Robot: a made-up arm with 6 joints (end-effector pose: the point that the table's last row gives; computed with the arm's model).
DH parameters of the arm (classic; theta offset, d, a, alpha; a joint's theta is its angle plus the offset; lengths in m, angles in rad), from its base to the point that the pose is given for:
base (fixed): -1.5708 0.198 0 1.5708
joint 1: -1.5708 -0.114 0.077 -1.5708
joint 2: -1.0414 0 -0.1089 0
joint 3: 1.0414 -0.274 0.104 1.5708
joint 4: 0 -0.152 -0.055 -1.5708
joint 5: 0 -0.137 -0.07 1.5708
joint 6: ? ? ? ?
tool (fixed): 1.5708 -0.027 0 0
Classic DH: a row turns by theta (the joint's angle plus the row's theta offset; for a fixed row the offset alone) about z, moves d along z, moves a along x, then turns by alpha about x.
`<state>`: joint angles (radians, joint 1 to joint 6).
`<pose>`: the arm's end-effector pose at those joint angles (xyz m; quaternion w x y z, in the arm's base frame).
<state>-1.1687 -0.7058 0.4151 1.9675 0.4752 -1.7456</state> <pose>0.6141 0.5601 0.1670 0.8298 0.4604 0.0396 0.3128</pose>
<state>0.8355 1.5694 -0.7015 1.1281 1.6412 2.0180</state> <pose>0.0645 0.2491 -0.4661 0.4523 0.3312 0.7792 0.2803</pose>
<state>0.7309 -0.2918 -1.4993 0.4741 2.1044 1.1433</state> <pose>0.2985 0.3835 0.1314 0.6382 -0.7225 -0.1931 0.1827</pose>
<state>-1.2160 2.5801 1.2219 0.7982 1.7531 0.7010</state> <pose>0.2136 0.2642 0.5403 0.7812 0.4145 -0.0831 0.4593</pose>
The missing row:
joint 6: 1.5708 -0.284 0.288 -1.5708
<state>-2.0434 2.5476 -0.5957 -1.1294 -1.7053 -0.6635</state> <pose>0.2514 -0.2090 0.5761 0.3140 0.7892 -0.4095 0.3330</pose>
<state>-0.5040 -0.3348 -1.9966 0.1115 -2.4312 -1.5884</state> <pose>0.2982 0.3163 0.5478 0.3142 0.6541 -0.5879 0.3574</pose>
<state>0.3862 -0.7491 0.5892 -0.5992 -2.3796 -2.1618</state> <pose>0.0707 0.5050 -0.0332 0.0770 0.3026 0.5196 -0.7953</pose>
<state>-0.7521 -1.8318 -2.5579 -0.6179 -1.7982 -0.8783</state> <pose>0.4221 0.3780 0.3196 0.7126 0.6360 -0.0268 0.2949</pose>
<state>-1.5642 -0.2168 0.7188 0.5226 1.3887 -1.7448</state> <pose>0.5538 -0.1899 0.8062 0.1853 0.5831 -0.7700 0.1810</pose>
